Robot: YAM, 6 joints.
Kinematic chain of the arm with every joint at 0, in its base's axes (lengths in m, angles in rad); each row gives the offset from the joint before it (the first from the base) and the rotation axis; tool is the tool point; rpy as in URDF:
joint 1: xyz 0 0 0.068 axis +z
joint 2: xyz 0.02 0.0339 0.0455 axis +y
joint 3: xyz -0.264 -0.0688 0 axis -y
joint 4: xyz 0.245 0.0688 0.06 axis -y
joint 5: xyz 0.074 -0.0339 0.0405 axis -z
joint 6: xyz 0.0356 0 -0.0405 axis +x
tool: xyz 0 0 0 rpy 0 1.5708 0
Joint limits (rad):
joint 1: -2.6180..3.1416
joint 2: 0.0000..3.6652
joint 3: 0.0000..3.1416
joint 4: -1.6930..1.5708
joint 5: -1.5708..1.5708
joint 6: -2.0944..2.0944
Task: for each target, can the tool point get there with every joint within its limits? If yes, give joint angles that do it. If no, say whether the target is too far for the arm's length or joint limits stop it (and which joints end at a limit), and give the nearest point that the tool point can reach.
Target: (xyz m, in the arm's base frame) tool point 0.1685 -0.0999 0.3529
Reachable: yes | joints -0.4678 0.8588 0.5860 0.7357 0.3799 0.6376
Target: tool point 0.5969 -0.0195 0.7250
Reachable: no: too far | nearest point 0.4494 -0.0147 0.5686 | short by 0.215 m
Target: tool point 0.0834 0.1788 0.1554
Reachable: yes | joints 0.9948 1.5794 0.7780 -1.2010 -0.8805 1.3814
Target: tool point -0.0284 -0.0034 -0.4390
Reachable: no: joint limits stop it (at a limit: joint 1, joint 2) | nearest point -0.0808 -0.0008 -0.3390 | short by 0.113 m
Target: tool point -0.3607 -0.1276 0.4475
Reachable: yes | joints 0.3262 0.4420 2.8187 -1.3264 0.1497 0.4507
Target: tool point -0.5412 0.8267 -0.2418
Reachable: no: too far | nearest point -0.3328 0.5083 -0.1021 | short by 0.405 m
